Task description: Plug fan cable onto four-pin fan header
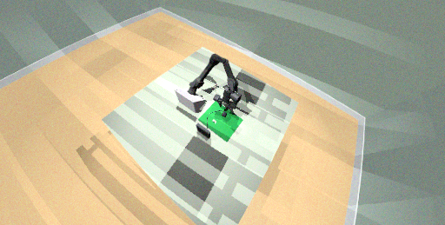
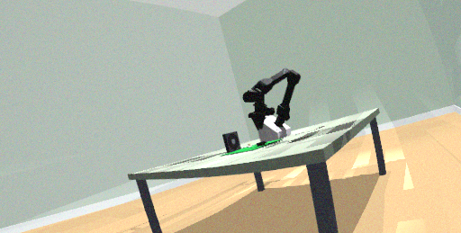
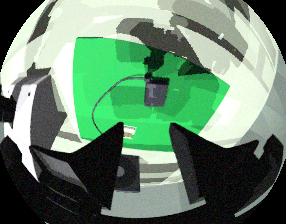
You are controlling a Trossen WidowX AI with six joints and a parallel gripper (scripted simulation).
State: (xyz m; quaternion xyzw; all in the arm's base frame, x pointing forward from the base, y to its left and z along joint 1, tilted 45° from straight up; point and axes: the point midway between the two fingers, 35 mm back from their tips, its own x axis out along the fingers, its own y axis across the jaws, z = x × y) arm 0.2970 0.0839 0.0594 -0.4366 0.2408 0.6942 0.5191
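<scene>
Now: the dark fan plug 20 mm ahead of my gripper tip and 80 mm below it. The rest, counted from my gripper tip: green board (30 mm ahead, 60 mm to the right, 110 mm below); then black fan (20 mm ahead, 230 mm to the right, 30 mm below).
</scene>
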